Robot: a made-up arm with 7 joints. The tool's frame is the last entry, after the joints.
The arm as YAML. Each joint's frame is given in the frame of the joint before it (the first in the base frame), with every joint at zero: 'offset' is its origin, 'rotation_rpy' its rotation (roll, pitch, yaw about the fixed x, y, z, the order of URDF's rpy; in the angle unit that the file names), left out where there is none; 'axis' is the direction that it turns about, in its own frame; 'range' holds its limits. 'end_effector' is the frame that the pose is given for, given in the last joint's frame.
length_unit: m
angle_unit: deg
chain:
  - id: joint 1
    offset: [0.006, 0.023, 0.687]
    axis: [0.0, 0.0, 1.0]
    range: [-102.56, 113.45]
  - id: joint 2
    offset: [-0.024, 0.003, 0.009]
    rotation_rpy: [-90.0, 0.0, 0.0]
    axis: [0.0, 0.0, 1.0]
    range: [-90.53, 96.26]
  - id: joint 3
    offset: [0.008, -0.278, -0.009]
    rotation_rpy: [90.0, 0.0, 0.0]
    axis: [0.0, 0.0, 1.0]
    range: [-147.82, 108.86]
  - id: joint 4
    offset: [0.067, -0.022, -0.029]
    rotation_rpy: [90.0, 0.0, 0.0]
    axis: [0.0, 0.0, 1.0]
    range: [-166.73, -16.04]
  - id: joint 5
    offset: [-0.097, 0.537, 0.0]
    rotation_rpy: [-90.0, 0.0, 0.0]
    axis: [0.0, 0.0, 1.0]
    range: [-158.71, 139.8]
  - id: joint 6
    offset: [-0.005, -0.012, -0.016]
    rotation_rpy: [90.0, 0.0, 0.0]
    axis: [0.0, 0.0, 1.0]
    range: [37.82, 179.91]
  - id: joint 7
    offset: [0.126, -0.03, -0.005]
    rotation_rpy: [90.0, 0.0, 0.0]
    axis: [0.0, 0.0, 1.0]
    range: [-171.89, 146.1]
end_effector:
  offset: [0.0, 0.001, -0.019]
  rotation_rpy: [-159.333, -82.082, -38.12]
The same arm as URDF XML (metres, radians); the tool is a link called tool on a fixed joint. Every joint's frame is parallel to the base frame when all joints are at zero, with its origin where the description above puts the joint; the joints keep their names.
<robot name="arm">
  <joint name="tool_joint" type="fixed">
    <parent link="link7"/>
    <child link="tool"/>
    <origin xyz="0 -0.001 0.019" rpy="0.3607 1.4326 0.6653"/>
  </joint>
  <joint name="joint 7" type="revolute">
    <parent link="link6"/>
    <child link="link7"/>
    <origin xyz="0.126 0.005 -0.03" rpy="0 0 0"/>
    <axis xyz="0 0 -1"/>
    <limit lower="-3" upper="2.5499"/>
  </joint>
  <joint name="joint 6" type="revolute">
    <parent link="link5"/>
    <child link="link6"/>
    <origin xyz="-0.005 -0.012 -0.016" rpy="0 0 0"/>
    <axis xyz="0 -1 0"/>
    <limit lower="0.6601" upper="3.14"/>
  </joint>
  <joint name="joint 5" type="revolute">
    <parent link="link4"/>
    <child link="link5"/>
    <origin xyz="-0.097 0 0.537" rpy="0 0 0"/>
    <axis xyz="0 0 1"/>
    <limit lower="-2.77" upper="2.44"/>
  </joint>
  <joint name="joint 4" type="revolute">
    <parent link="link3"/>
    <child link="link4"/>
    <origin xyz="0.067 -0.022 -0.029" rpy="0 0 0"/>
    <axis xyz="0 -1 0"/>
    <limit lower="-2.91" upper="-0.28"/>
  </joint>
  <joint name="joint 3" type="revolute">
    <parent link="link2"/>
    <child link="link3"/>
    <origin xyz="0.008 -0.009 0.278" rpy="0 0 0"/>
    <axis xyz="0 0 1"/>
    <limit lower="-2.5799" upper="1.9"/>
  </joint>
  <joint name="joint 2" type="revolute">
    <parent link="link1"/>
    <child link="link2"/>
    <origin xyz="-0.024 0.003 0.009" rpy="0 0 0"/>
    <axis xyz="0 1 0"/>
    <limit lower="-1.58" upper="1.6801"/>
  </joint>
  <joint name="joint 1" type="revolute">
    <parent link="base_link"/>
    <child link="link1"/>
    <origin xyz="0.006 0.023 0.687" rpy="0 0 0"/>
    <axis xyz="0 0 1"/>
    <limit lower="-1.79" upper="1.9801"/>
  </joint>
  <link name="base_link"/>
  <link name="link1"/>
  <link name="link2"/>
  <link name="link3"/>
  <link name="link4"/>
  <link name="link5"/>
  <link name="link6"/>
  <link name="link7"/>
  <link name="tool"/>
</robot>

